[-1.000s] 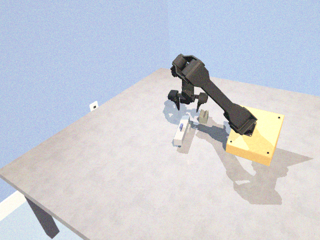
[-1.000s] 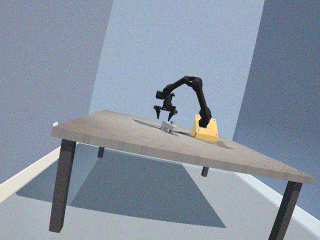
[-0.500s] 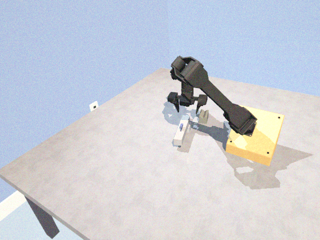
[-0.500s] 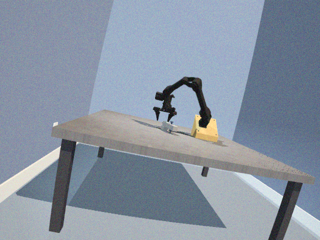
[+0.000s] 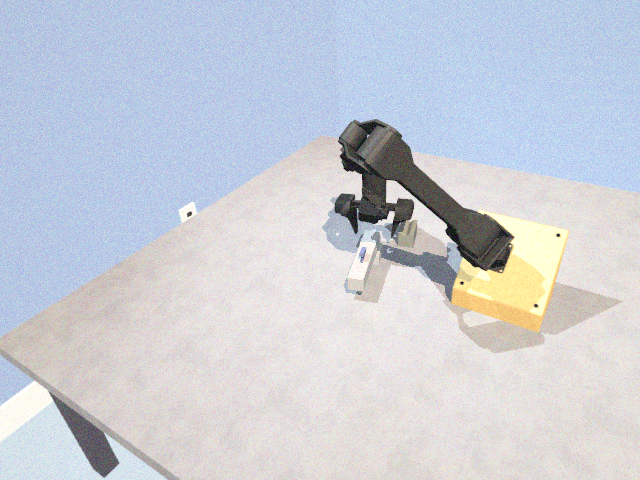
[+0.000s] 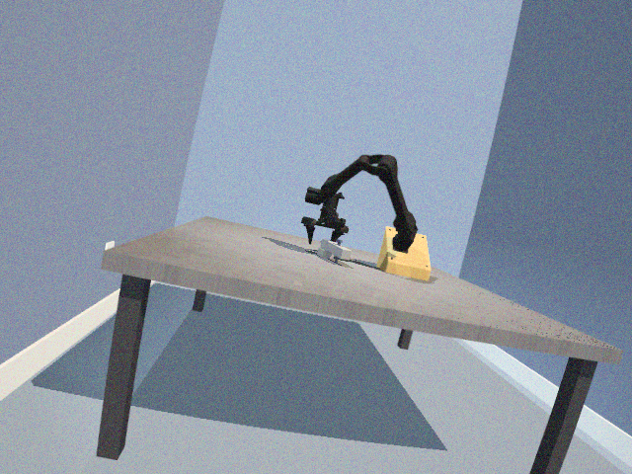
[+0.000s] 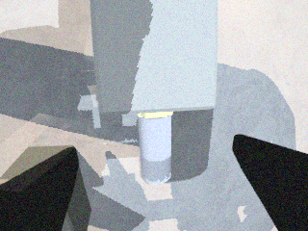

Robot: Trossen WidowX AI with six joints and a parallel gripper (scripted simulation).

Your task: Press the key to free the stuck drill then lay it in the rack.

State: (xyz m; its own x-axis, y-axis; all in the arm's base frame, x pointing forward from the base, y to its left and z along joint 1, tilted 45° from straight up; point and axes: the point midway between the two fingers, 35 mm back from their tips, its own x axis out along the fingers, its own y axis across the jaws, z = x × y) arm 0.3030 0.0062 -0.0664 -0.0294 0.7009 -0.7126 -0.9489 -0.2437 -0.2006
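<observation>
The drill lies 60 mm to the left of my gripper tip, 20 mm behind it and 20 mm above it. Round my gripper tip: housing: 110 mm to the left, 40 mm behind, 10 mm above; blue key: 140 mm to the left, 50 mm behind, 20 mm above.
</observation>
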